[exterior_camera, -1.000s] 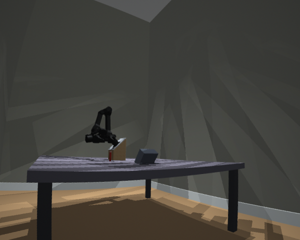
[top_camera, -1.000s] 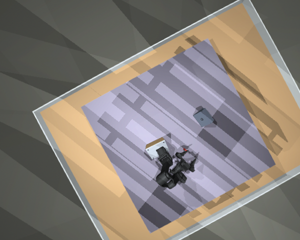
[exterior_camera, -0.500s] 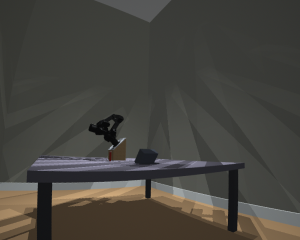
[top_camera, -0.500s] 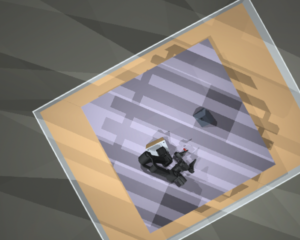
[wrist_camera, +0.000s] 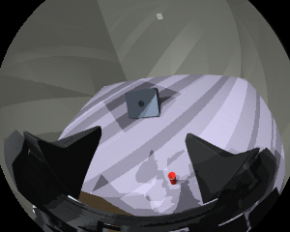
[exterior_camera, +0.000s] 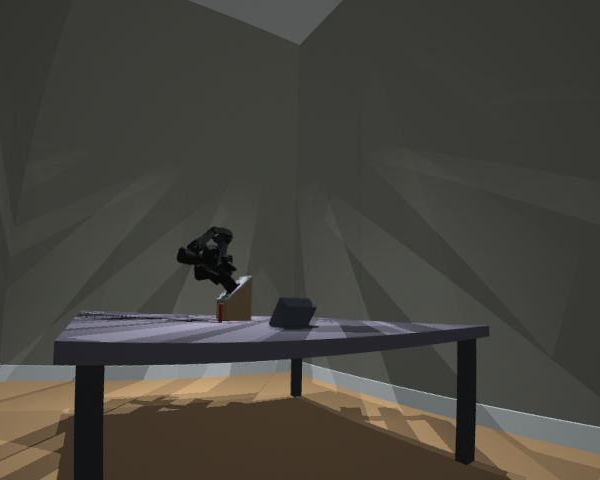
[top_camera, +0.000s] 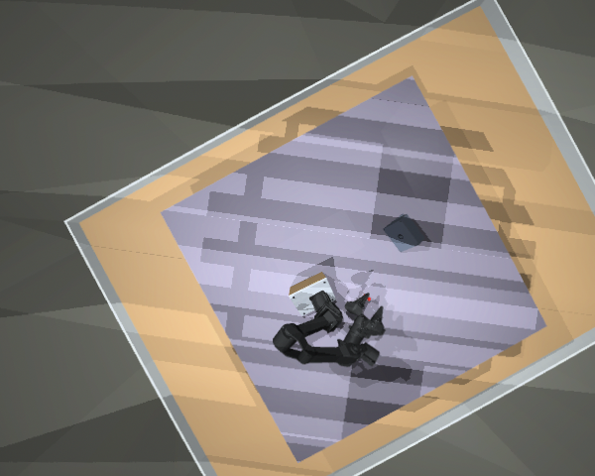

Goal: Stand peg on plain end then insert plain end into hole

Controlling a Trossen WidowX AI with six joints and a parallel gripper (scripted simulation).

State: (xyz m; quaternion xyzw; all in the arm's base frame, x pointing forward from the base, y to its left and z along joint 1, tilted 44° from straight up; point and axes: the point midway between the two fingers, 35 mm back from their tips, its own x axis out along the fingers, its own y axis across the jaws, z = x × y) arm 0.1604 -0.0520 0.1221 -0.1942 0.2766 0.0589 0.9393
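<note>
The red peg lies 140 mm below my gripper tip, 20 mm to the right of it and 10 mm behind it. From my gripper tip the other things lie so: sloped panel: 270 mm ahead, 160 mm below, 140 mm to the left.
</note>
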